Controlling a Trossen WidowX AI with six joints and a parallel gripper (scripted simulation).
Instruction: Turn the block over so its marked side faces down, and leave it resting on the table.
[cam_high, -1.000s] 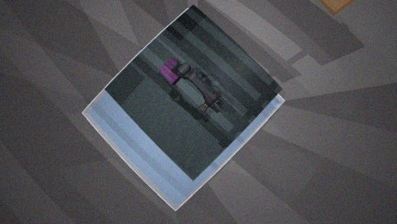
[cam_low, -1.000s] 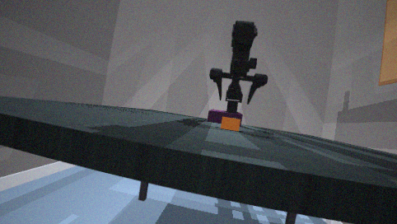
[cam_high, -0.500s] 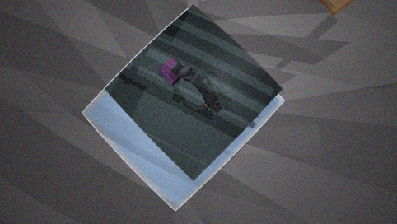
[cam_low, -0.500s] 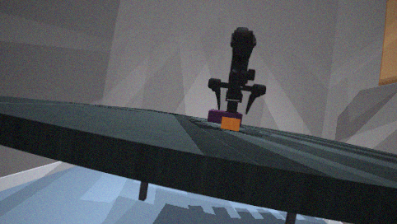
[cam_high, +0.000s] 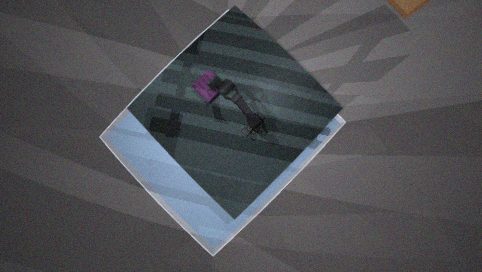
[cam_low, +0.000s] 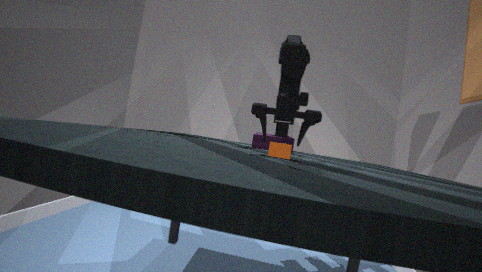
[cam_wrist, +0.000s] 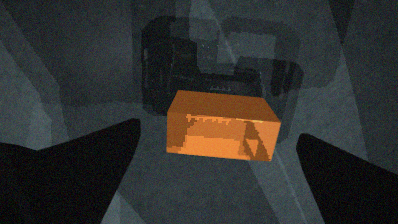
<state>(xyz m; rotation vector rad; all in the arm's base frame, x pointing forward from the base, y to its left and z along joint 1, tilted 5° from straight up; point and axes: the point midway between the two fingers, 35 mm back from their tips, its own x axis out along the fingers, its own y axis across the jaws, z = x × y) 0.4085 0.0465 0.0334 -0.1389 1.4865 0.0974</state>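
My gripper tip is 1 cm past the orange block and 2 cm above it.
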